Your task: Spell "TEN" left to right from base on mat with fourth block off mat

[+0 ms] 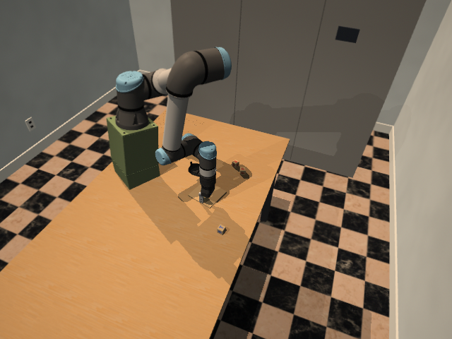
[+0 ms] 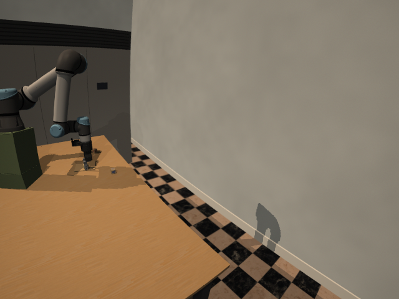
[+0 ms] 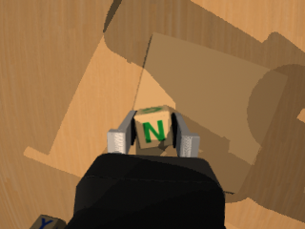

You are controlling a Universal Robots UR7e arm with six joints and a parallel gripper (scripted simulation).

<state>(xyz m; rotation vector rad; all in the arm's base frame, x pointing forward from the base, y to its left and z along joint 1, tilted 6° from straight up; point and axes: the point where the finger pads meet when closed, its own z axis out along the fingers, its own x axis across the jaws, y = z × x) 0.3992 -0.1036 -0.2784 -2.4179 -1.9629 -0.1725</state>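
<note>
My gripper is now 50 mm to the right of the mat, 20 mm above it and 10 mm short of it.
</note>
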